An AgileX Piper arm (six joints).
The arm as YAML. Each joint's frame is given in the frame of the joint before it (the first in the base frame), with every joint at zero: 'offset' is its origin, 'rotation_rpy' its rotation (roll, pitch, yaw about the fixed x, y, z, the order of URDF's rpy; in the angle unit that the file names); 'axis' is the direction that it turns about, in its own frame. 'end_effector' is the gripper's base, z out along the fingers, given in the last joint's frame.
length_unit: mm
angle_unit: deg
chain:
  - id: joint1
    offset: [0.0, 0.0, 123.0]
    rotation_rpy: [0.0, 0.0, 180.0]
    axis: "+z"
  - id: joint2
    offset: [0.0, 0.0, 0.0]
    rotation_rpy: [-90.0, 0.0, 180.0]
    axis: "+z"
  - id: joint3
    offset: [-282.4, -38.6, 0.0]
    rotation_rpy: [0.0, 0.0, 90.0]
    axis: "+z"
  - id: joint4
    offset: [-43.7, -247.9, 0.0]
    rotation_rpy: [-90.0, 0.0, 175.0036]
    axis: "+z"
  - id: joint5
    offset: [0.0, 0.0, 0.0]
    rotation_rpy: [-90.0, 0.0, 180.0]
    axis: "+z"
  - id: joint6
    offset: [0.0, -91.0, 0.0]
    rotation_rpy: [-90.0, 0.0, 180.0]
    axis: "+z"
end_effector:
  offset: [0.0, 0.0, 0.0]
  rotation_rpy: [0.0, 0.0, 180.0]
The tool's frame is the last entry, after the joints.
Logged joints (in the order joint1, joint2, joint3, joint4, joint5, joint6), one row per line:
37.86 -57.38 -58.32 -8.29 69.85 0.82
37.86 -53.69 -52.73 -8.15 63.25 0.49
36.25 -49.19 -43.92 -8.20 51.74 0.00
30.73 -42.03 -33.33 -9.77 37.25 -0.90
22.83 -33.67 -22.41 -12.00 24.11 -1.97
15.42 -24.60 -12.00 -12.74 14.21 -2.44
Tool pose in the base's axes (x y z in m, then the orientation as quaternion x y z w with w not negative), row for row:
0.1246 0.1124 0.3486 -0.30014 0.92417 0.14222 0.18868
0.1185 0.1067 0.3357 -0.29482 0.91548 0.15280 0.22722
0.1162 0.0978 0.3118 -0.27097 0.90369 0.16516 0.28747
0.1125 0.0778 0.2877 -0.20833 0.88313 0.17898 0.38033
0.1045 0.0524 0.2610 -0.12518 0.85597 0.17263 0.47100
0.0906 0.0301 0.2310 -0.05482 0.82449 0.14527 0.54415
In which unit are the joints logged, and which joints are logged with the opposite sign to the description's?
The joints are logged in degrees. Opposite sign: joint2, joint4.
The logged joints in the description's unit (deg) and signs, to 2 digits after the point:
37.86 57.38 -58.32 8.29 69.85 0.82
37.86 53.69 -52.73 8.15 63.25 0.49
36.25 49.19 -43.92 8.20 51.74 0.00
30.73 42.03 -33.33 9.77 37.25 -0.90
22.83 33.67 -22.41 12.00 24.11 -1.97
15.42 24.60 -12.00 12.74 14.21 -2.44

